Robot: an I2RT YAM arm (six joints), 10 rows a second.
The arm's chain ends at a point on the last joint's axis. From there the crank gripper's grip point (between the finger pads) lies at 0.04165 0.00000 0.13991 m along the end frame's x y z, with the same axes.
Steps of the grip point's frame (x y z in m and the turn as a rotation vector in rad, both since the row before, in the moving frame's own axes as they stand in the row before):
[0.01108 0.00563 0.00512 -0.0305 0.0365 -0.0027]
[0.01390 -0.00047 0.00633 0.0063 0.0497 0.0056]
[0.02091 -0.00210 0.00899 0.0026 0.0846 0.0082]
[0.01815 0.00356 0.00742 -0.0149 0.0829 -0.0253]
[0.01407 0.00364 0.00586 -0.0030 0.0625 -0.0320]
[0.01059 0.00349 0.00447 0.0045 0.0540 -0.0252]
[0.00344 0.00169 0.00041 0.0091 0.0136 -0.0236]
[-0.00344 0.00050 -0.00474 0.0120 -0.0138 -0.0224]
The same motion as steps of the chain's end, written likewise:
[0.00600 0.00151 0.00680 -0.0305 0.0365 -0.0027]
[0.00700 0.00015 0.00857 0.0063 0.0497 0.0056]
[0.00924 -0.00213 0.01301 0.0026 0.0846 0.0082]
[0.00670 0.00270 0.01136 -0.0149 0.0829 -0.0253]
[0.00543 0.00470 0.00873 -0.0030 0.0625 -0.0320]
[0.00312 0.00526 0.00693 0.0045 0.0540 -0.0252]
[0.00157 0.00397 0.00100 0.0091 0.0136 -0.0236]
[-0.00148 0.00309 -0.00529 0.0120 -0.0138 -0.0224]

